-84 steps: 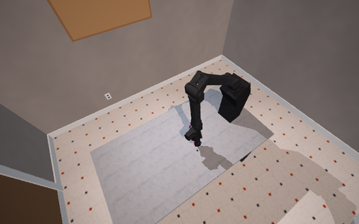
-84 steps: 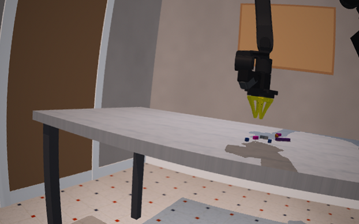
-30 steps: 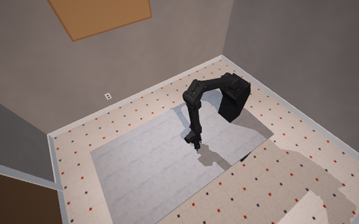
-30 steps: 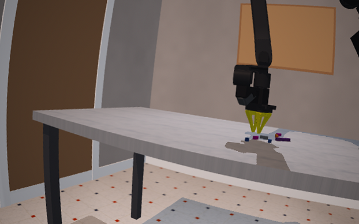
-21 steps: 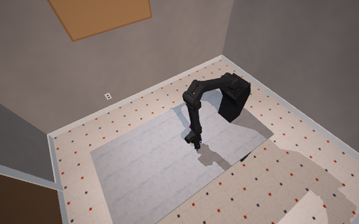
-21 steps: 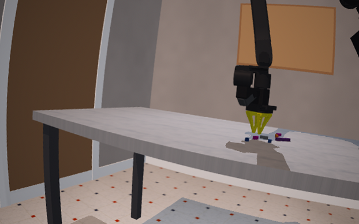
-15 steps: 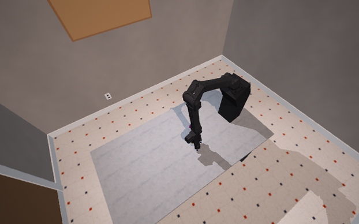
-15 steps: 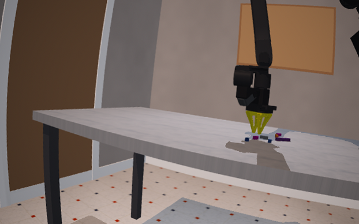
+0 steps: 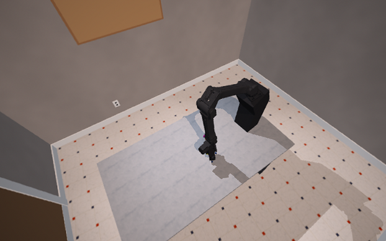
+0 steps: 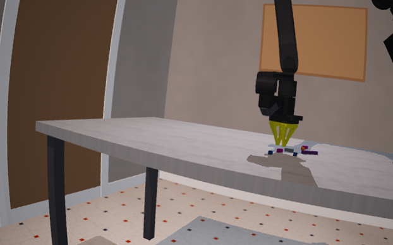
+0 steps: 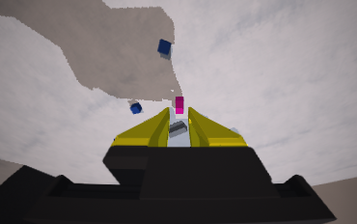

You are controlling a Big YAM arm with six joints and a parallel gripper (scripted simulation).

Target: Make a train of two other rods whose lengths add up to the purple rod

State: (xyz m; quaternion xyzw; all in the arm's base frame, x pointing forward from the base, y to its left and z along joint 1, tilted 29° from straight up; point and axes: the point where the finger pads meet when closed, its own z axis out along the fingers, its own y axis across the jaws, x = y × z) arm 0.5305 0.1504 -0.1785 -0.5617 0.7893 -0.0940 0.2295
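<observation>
My gripper is now 4 cm to the left of the grey rod, 2 cm past it and 2 cm above it. The rest, counted from my hand: orange rod: 12 cm to the right, 4 cm behind, 2 cm below; purple rod: 8 cm behind, 7 cm to the right, 2 cm below.
</observation>
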